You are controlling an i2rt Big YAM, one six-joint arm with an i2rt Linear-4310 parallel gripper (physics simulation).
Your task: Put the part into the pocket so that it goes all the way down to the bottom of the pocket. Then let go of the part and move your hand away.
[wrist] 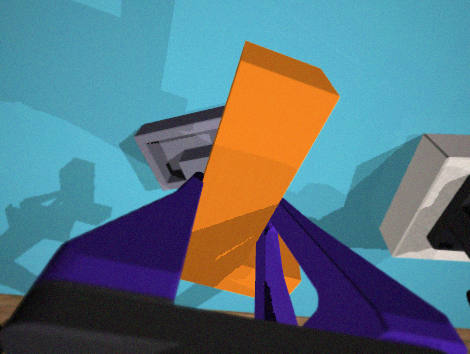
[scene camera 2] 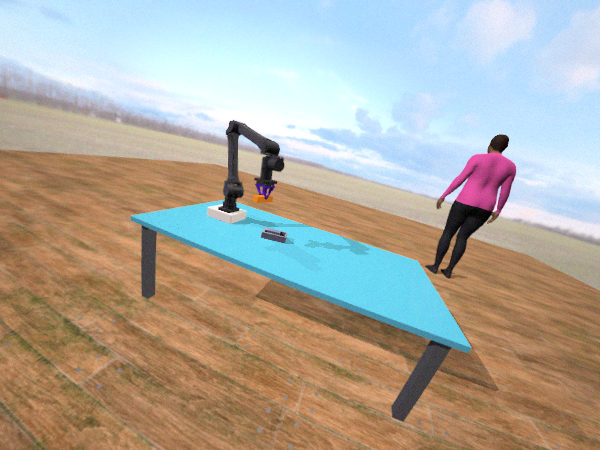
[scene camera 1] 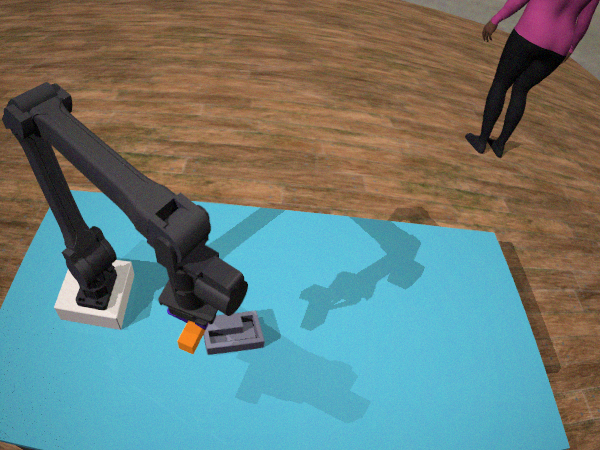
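Pixels of known places: gripper, between the fingertips: [wrist: 232,192] [scene camera 2: 263,198] [scene camera 1: 198,323]; arm's base, origin of its link: [scene camera 2: 228,210] [scene camera 1: 97,288].
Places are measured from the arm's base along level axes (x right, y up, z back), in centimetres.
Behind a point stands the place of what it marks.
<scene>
An orange part [scene camera 1: 191,337] {x 19.1, y 18.8, z -29.3 cm} [scene camera 2: 263,199] {x 17.2, y 17.4, z -30.9 cm} [wrist: 260,130] {x 19.1, y 18.8, z -29.0 cm} is held in the air by my gripper [scene camera 2: 265,195] {x 15.2, y 17.3, z -30.0 cm} [wrist: 232,192] {x 15.2, y 17.3, z -30.0 cm}, which is shut on it with purple fingers. In the wrist view the part's long bar stretches away from the fingers, and a short end shows behind them. A grey block with the pocket [scene camera 1: 235,347] {x 8.5, y -3.3, z -37.1 cm} [scene camera 2: 274,236] {x 8.4, y -3.0, z -37.6 cm} [wrist: 150,145] {x 5.0, y -2.8, z -42.2 cm} lies on the table. In scene camera 2 the part hangs well above the table, between the arm's base and the block. The arm hides most of the part in scene camera 1. The part covers some of the block in the wrist view.
The arm's white base block [scene camera 1: 90,320] {x 7.7, y -3.3, z 0.5 cm} [scene camera 2: 226,215] {x 7.6, y -1.2, z -4.1 cm} [wrist: 405,200] {x -1.6, y -3.0, z -7.3 cm} stands on the blue table [scene camera 1: 425,350] {x 5.1, y -5.6, z -87.0 cm} [scene camera 2: 350,280] {x 21.0, y -5.7, z -83.3 cm}, to the left of the grey block in scene camera 1. A person in a pink top [scene camera 1: 552,30] [scene camera 2: 482,180] stands on the wooden floor beyond the table.
</scene>
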